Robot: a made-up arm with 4 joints.
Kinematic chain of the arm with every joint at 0, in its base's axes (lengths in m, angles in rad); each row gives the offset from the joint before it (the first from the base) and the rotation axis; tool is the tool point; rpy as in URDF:
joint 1: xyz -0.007 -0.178 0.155 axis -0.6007 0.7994 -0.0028
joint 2: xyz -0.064 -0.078 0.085 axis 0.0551 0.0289 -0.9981
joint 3: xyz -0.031 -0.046 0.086 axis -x
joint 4: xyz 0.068 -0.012 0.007 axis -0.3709 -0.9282 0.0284
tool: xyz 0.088 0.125 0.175 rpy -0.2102 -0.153 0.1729
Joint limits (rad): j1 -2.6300..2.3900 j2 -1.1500..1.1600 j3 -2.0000..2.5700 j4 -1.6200..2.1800
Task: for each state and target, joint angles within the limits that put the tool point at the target. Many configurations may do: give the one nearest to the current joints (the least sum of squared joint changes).
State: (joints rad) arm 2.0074 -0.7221 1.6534 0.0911
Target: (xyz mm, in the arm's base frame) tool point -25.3 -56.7 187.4
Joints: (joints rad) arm 2.3429 -0.7463 1.5855 0.4661
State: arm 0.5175 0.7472 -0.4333 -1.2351
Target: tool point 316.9 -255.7 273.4
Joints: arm 1.0281 0.4211 -0.4123 -1.0674
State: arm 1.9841 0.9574 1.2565 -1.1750
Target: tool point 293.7 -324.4 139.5
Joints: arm 2.3851 0.5709 1.7789 -1.6114
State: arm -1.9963 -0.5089 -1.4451 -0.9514
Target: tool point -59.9 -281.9 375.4
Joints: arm -1.1336 -0.4464 -0.8844 -1.6200
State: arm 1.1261 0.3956 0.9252 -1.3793
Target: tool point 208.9 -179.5 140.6
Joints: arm 0.8824 0.0865 1.3850 -0.8023
